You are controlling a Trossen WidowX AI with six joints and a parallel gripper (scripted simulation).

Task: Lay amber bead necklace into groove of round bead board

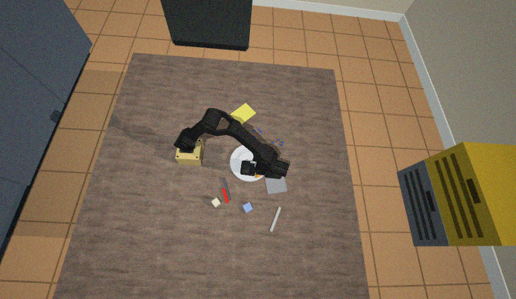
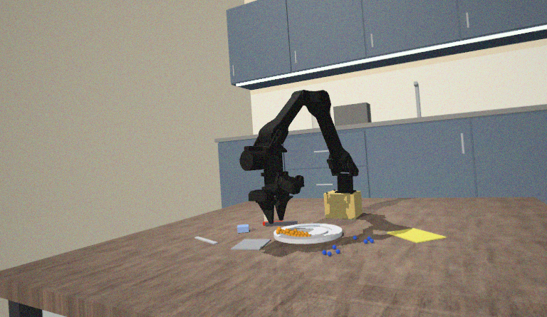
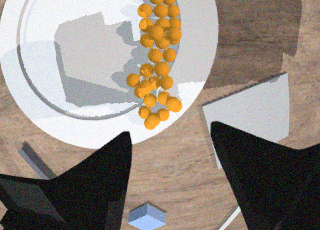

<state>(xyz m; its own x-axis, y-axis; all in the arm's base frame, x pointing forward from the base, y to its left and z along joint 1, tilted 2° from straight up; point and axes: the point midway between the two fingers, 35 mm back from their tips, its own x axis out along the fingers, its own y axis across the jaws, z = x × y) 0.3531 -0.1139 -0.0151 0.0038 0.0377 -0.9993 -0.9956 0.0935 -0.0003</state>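
The grey square tile is 90 mm ahead of my gripper tip, 40 mm to the right of it and 40 mm below it. Also, from my gripper tip: red stick: 160 mm behind, 80 mm to the right, 40 mm below; white stick: 80 mm ahead, 200 mm to the right, 40 mm below; light blue cube: 50 mm behind, 150 mm to the right, 40 mm below.
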